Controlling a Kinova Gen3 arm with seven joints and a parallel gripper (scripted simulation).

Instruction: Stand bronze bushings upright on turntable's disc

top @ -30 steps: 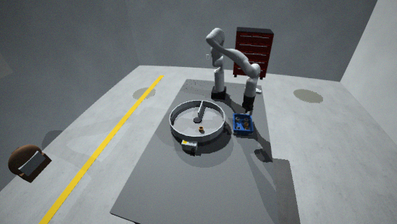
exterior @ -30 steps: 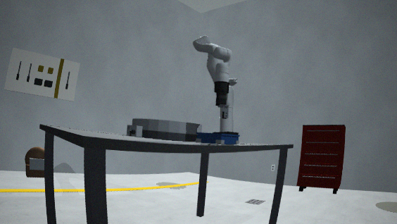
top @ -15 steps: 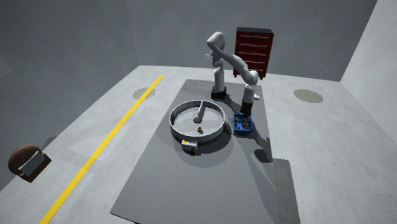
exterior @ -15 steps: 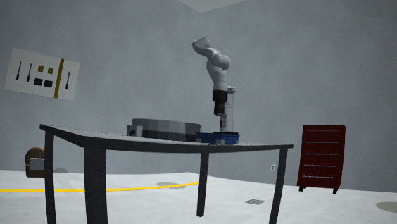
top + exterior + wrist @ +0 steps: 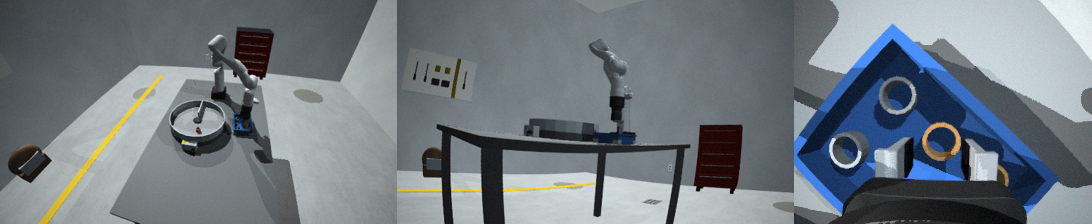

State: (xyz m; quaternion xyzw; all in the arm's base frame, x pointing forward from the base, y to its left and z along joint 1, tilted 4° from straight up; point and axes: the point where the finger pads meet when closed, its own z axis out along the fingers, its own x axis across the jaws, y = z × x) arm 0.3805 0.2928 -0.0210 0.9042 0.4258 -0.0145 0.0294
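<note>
Right now the blue crate is 2 cm to the right of my hand and 5 cm below it. From my hand the other things lie so: turntable (9 cm ahead, 37 cm to the right, 2 cm below).
</note>
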